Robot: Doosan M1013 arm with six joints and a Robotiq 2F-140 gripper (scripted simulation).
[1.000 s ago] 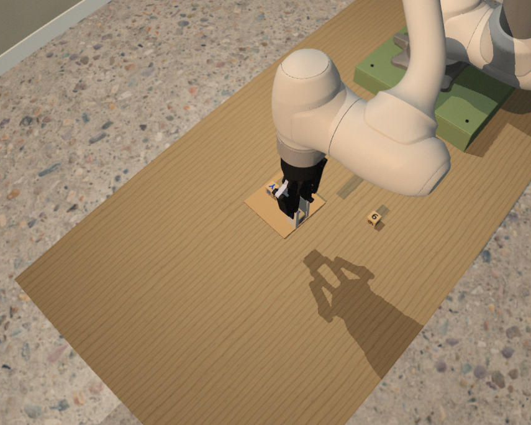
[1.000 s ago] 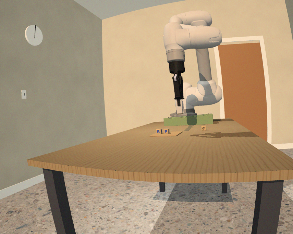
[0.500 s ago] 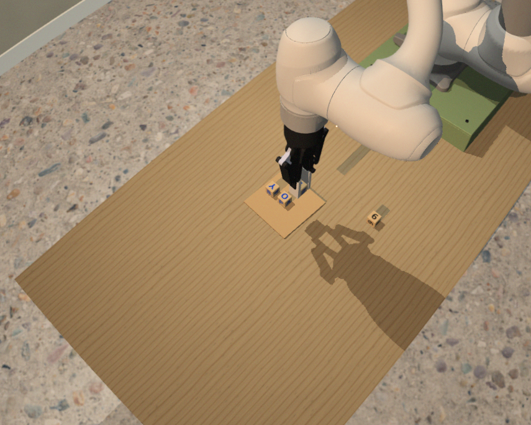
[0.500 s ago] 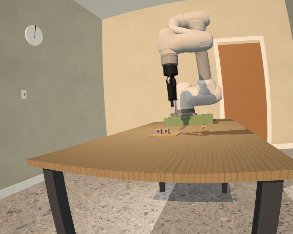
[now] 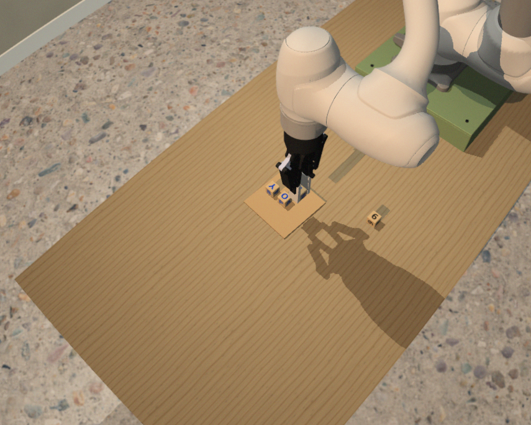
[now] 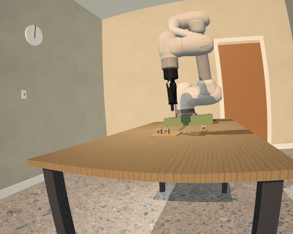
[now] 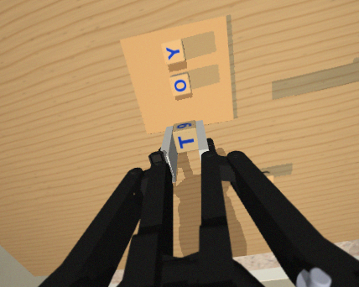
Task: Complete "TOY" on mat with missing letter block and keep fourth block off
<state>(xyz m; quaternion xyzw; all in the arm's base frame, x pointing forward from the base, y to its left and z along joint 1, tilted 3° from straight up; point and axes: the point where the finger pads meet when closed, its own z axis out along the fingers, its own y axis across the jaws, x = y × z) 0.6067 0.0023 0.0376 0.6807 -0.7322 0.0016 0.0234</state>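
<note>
Now: hand 100 mm above the O block and 40 mm to the left of it. Also, from my hand: Y block 100 mm below, 90 mm to the right, 10 mm behind; then tan mat 120 mm below, 40 mm to the right; then T block 30 mm below.
</note>
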